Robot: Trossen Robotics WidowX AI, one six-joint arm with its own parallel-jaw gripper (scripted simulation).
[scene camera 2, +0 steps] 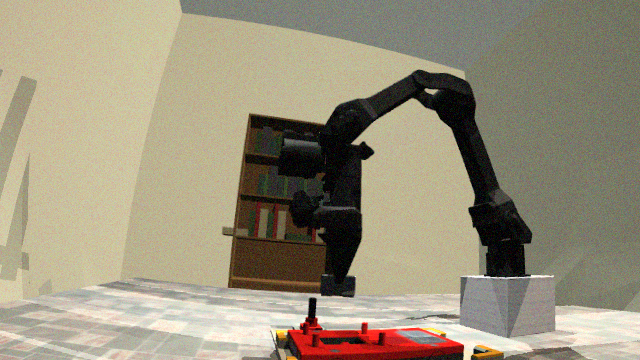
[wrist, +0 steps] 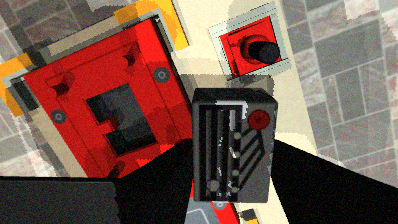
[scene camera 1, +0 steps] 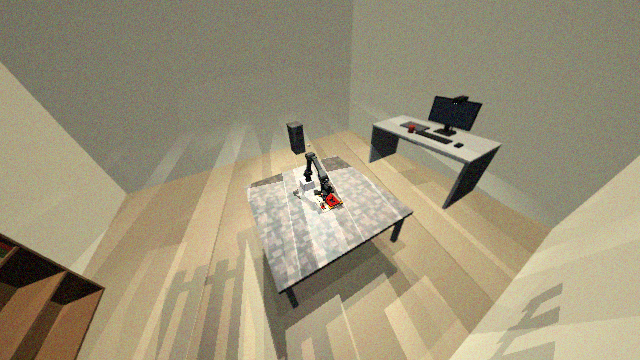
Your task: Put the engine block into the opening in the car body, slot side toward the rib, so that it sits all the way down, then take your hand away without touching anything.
My gripper point(scene camera 2: 339, 283) carries an engine block point(wrist: 233, 129).
My gripper shows as well in the wrist view point(wrist: 230, 148).
